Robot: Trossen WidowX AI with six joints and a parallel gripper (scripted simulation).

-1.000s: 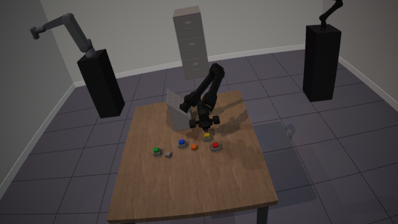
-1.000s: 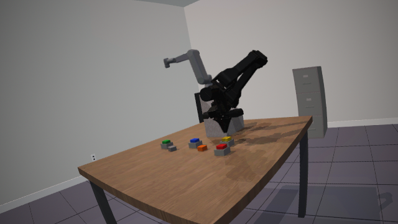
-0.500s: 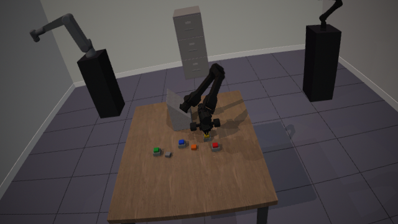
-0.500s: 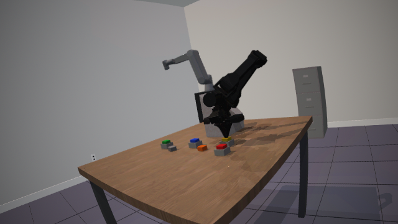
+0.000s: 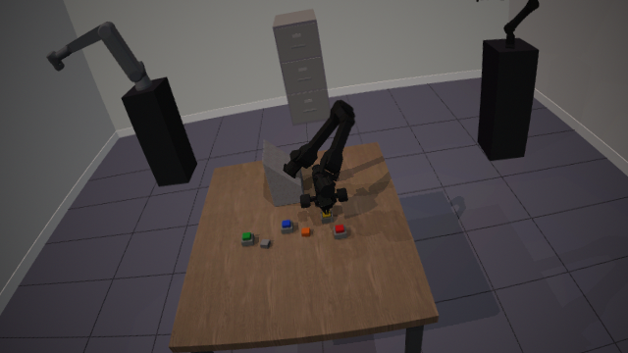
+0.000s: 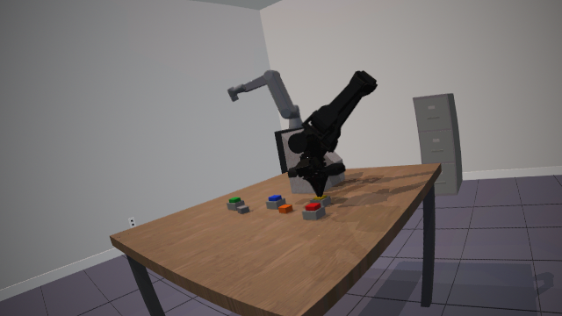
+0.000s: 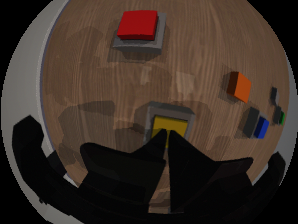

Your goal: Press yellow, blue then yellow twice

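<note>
Right now my gripper tip is 10 mm above the yellow button. Also, from my gripper tip: small orange block 90 mm to the right, 70 mm ahead, 20 mm below; then blue button 170 mm to the right, 40 mm ahead; then red button 100 mm ahead, 50 mm to the left.
</note>
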